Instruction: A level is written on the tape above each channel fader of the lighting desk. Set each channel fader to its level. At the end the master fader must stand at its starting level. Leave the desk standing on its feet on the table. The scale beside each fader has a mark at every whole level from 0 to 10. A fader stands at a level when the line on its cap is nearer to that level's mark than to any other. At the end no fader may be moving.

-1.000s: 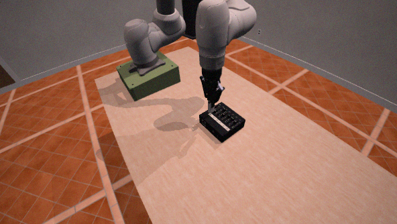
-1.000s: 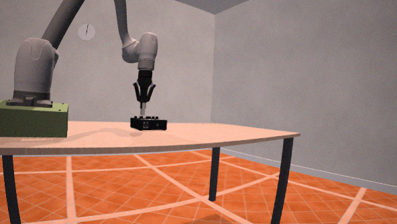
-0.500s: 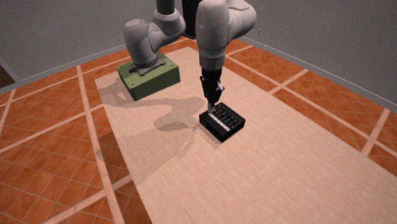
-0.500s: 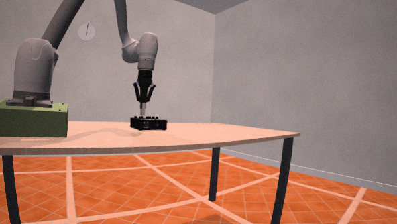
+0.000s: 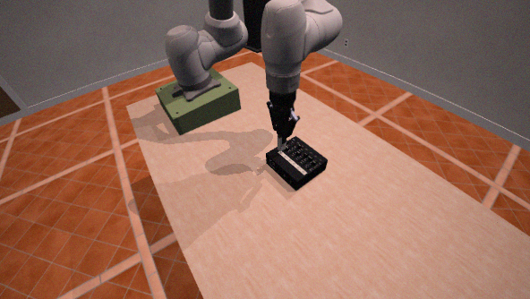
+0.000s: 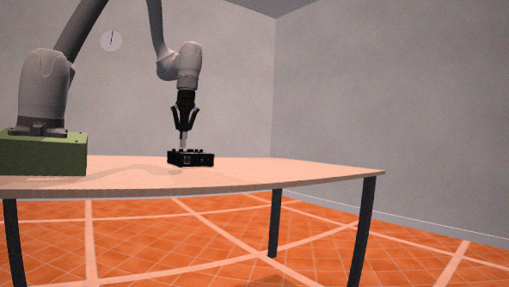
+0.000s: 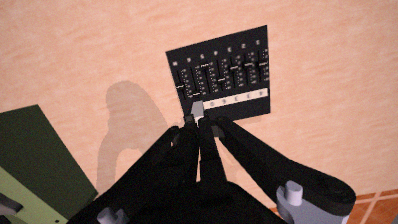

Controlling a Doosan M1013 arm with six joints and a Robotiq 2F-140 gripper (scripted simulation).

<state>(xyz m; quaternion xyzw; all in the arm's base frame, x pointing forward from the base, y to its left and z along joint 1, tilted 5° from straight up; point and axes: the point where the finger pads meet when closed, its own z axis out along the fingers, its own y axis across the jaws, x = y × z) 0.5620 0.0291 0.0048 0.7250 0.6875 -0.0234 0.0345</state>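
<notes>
Now: the fader cap 20 mm behind my hand, 40 mm to the left of it and 40 mm below it.
</notes>
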